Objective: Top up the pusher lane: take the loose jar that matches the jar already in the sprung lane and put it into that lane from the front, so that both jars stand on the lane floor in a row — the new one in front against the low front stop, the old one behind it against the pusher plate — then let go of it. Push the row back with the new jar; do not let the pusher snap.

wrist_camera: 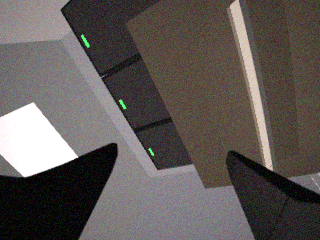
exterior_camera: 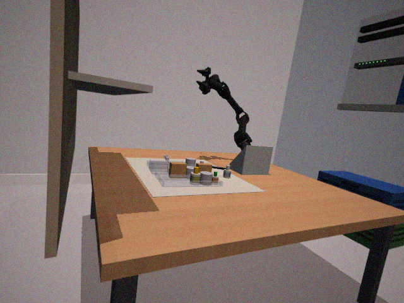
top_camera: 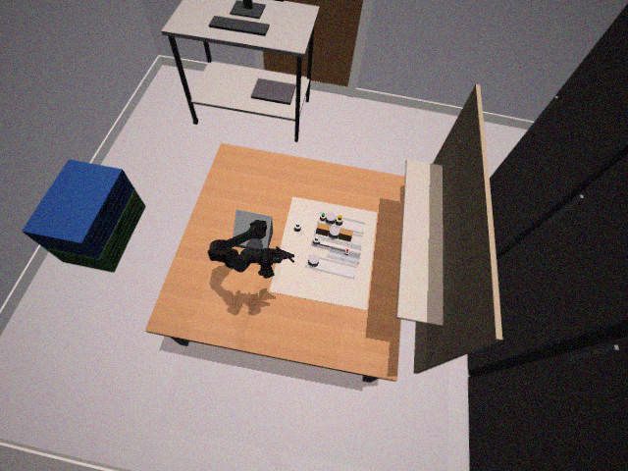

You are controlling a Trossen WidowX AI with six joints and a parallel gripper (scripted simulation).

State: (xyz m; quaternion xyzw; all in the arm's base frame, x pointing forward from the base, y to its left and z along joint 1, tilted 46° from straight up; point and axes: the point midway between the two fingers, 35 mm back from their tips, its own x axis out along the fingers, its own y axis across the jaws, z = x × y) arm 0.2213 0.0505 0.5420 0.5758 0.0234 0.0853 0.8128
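My gripper tip is now 560 mm above the white mat, 340 mm to the right of it and 160 mm short of it. From my gripper tip the other things lie so: shelf: 600 mm ahead, 320 mm to the left, 190 mm below; then thin dark rod: 550 mm below, 260 mm to the left, 80 mm behind; then red mark: 490 mm below, 310 mm to the left, 270 mm ahead.
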